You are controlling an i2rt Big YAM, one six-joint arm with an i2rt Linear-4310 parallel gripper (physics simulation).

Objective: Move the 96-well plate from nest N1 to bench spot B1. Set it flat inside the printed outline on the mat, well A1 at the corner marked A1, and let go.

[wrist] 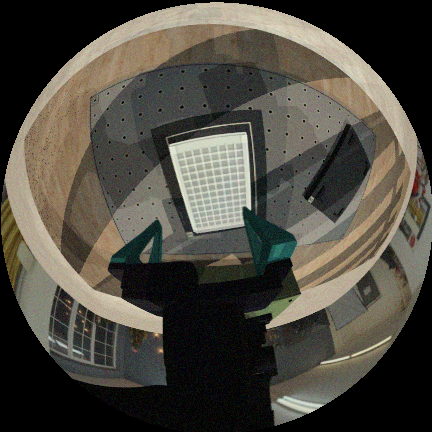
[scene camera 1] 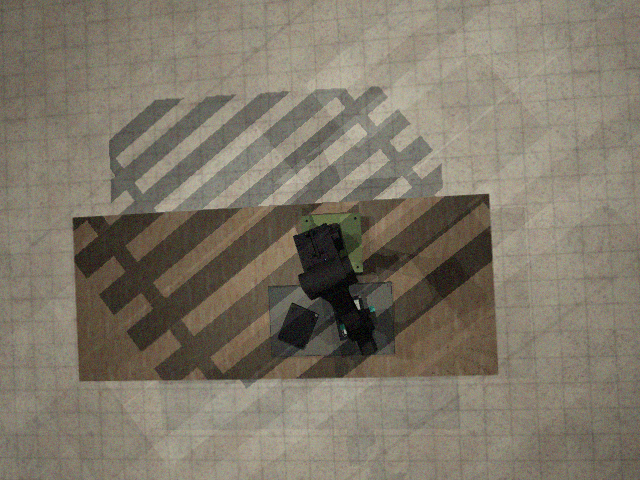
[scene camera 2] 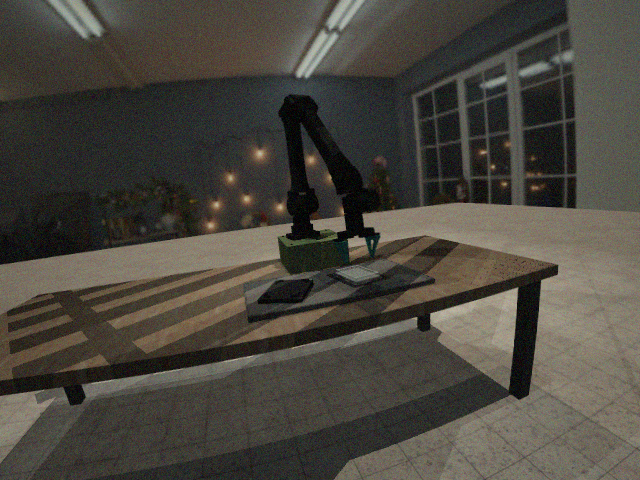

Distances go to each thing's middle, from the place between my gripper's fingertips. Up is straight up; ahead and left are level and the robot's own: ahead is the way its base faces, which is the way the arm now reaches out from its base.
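Scene:
The black nest point(scene camera 1: 298, 324) is 25 cm to the right of my hand, 1 cm ahead of it and 3 cm below it, and going by their middles, it's the farthest from my hand of the things named here. There's a dark outlined rectangle point(wrist: 249, 120) too, 3 cm to the right of my hand, 2 cm ahead of it and 4 cm below it. As for the white well plate point(wrist: 212, 171), my hand is 2 cm to the left of it, 1 cm short of it and 3 cm above it.

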